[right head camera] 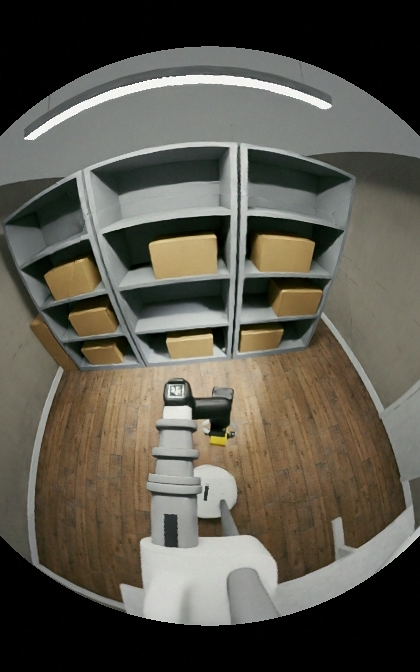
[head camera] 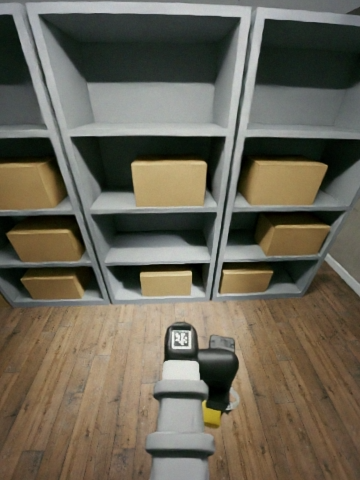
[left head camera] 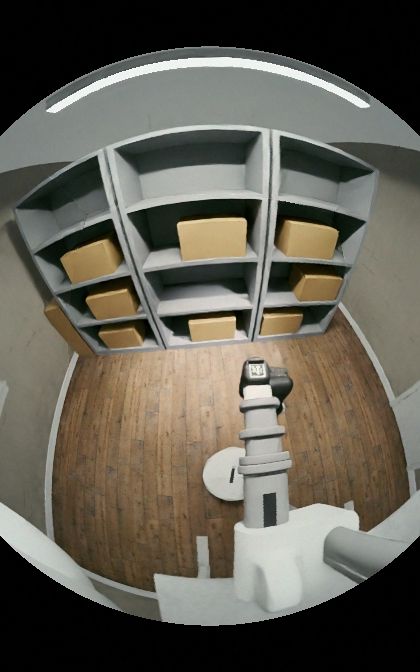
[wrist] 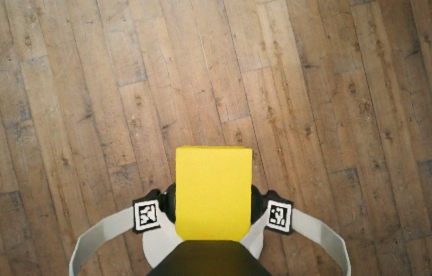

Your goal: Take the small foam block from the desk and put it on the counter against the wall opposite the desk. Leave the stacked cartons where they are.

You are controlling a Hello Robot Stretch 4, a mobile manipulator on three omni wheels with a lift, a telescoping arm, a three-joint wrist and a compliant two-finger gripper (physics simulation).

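Places are measured from the robot's base along level axes (x ahead, y left, z up), in centimetres.
Pixels of known places: hand at its tool point: (wrist: 213,200); robot's base at its link origin: (right head camera: 207,490) (left head camera: 231,472).
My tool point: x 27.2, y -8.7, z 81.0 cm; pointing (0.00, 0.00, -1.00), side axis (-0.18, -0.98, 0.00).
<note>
For each thing: its middle in the pictures, then the offset to it from my tool point. "spot": a spot on its surface instead.
- small yellow foam block at the middle of its body: (wrist: 213,198) (head camera: 209,405) (right head camera: 218,433) dx +0.3, dy -0.1, dz +0.2 cm
- middle bay at a spot on its surface: (head camera: 169,183) (left head camera: 212,237) (right head camera: 183,255) spot: dx +100.5, dy +17.0, dz +30.9 cm
The small yellow foam block (head camera: 212,417) (right head camera: 218,441) (wrist: 214,185) is held between the two fingertips of my gripper (head camera: 218,406) (right head camera: 219,435) (wrist: 214,202). Both pads press on its sides in the wrist view, above the wooden floor. In the left head view the block is hidden behind the wrist. Brown cartons, such as one in the middle bay (head camera: 169,183) (left head camera: 212,238) (right head camera: 183,256), sit on the grey shelves ahead. A white top that looks like the desk (left head camera: 192,595) (right head camera: 310,565) shows at the bottom edge. I cannot pick out a separate counter.
A grey shelf unit (head camera: 142,131) (left head camera: 195,202) (right head camera: 167,221) with three bays stands along the wall ahead, beyond the arm. A tall brown carton (left head camera: 67,327) (right head camera: 52,342) leans beside its left end. The white round base (left head camera: 222,472) (right head camera: 220,487) is below the arm.
</note>
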